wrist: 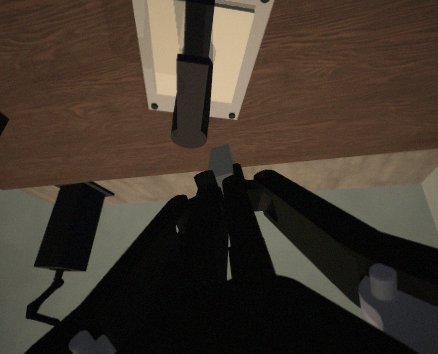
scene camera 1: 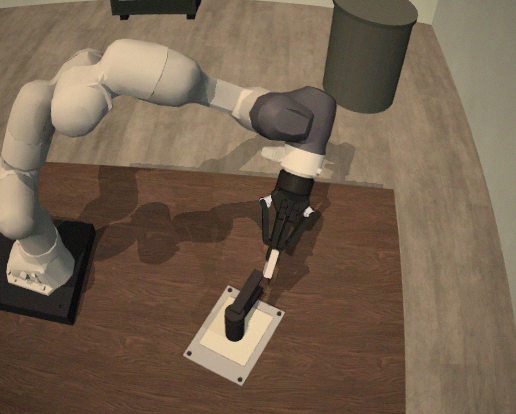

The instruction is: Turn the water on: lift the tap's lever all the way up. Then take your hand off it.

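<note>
The tap is dark, with an upright round body (scene camera 1: 234, 327) on a pale plate (scene camera 1: 195, 348) (wrist: 142, 60). Its bar-like lever (scene camera 1: 248, 291) slants up to the right in the scene view, close above the darker spout. In the wrist view the tap (wrist: 192, 100) shows end-on at upper middle; I cannot tell lever from spout there. My gripper (scene camera 1: 270, 274) (wrist: 224, 160) is shut and empty, its pale fingertips together. They are just beyond the lever's free end, slightly right of it in the scene view, and appear apart from it. Their exact height relative to the lever is unclear.
The wooden table (scene camera 1: 150, 350) (wrist: 320, 75) bears the tap plate and the arm's black base (scene camera 1: 82, 270). The table's right edge lies right of the tap. A grey-green bin (scene camera 1: 367, 60) stands on the floor behind the table. A dark box-like object (wrist: 72, 227) shows at left in the wrist view.
</note>
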